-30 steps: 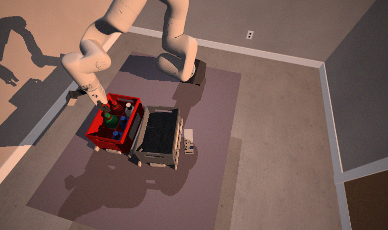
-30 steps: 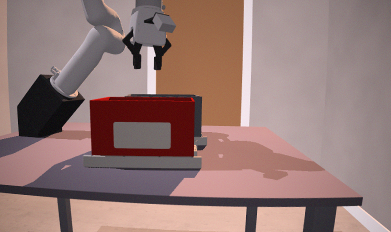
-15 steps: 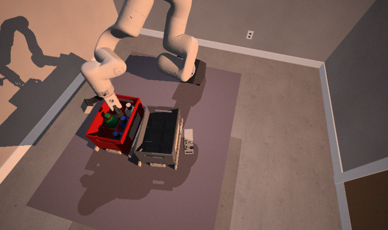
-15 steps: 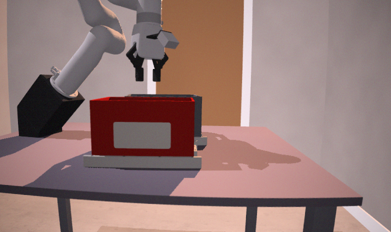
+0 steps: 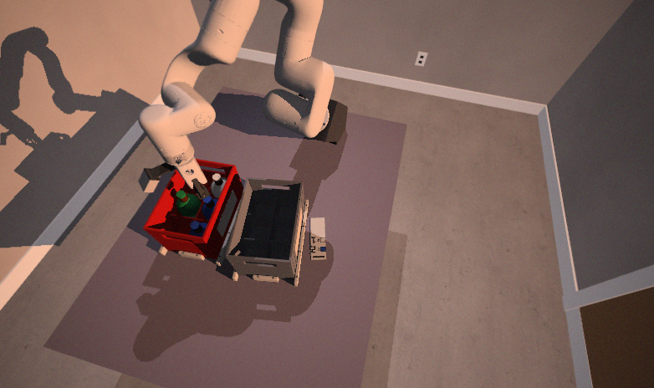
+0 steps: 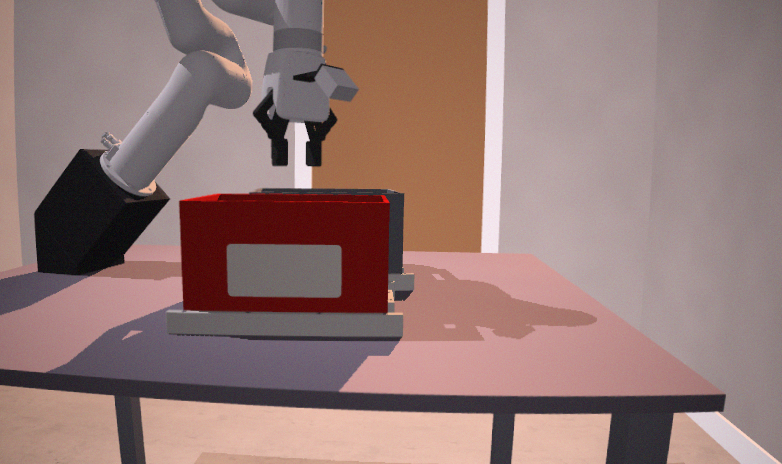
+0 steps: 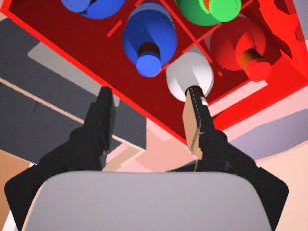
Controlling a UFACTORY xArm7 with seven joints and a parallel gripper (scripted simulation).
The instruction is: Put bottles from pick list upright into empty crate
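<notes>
Right now the red crate is 10 mm behind my hand, 40 mm to the right of it and 150 mm below it. From my hand the other things lie so: red bottle: 100 mm behind, 80 mm to the right, 150 mm below; then white bottle: 90 mm behind, 10 mm to the left, 150 mm below; then green bottle: 10 mm behind, 90 mm to the right, 150 mm below.
</notes>
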